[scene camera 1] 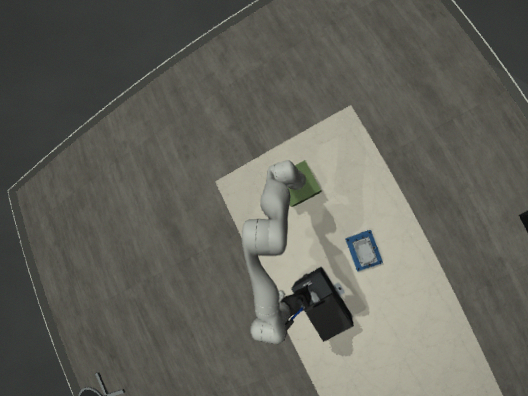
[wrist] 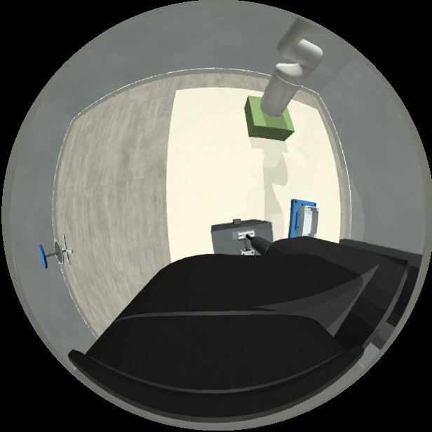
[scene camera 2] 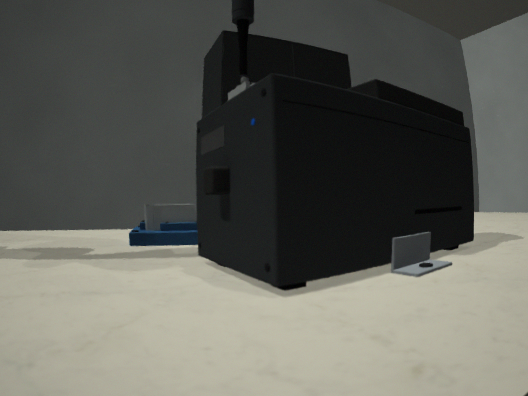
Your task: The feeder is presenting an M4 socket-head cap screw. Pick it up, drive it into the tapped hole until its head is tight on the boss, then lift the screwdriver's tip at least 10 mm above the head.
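The black feeder (scene camera 1: 327, 312) (scene camera 2: 370, 185) (wrist: 222, 243) stands on the pale table top. My screwdriver tip (scene camera 2: 244, 75) (wrist: 248, 236) points down over the light pick-up block (scene camera 2: 237, 92) on the feeder's top. A small light screw (scene camera 2: 244, 79) shows directly under the tip, very close above the block, and appears to be on the bit; how much of its shank is still in the block cannot be made out. The light grey housing (scene camera 1: 366, 251) (scene camera 2: 172, 216) (wrist: 308, 222) sits in the blue fixture (scene camera 1: 354, 251) (scene camera 2: 162, 237) (wrist: 294, 220). Its tapped hole is too small to tell.
A green block (scene camera 1: 310, 187) (wrist: 270, 132) stands under the arm's base. A small grey angle bracket (scene camera 1: 339, 288) (scene camera 2: 411, 253) stands beside the feeder. The feeder's taller rear housing (scene camera 2: 285, 60) rises behind the tip in scene camera 2. A stool (wrist: 43, 256) is on the floor.
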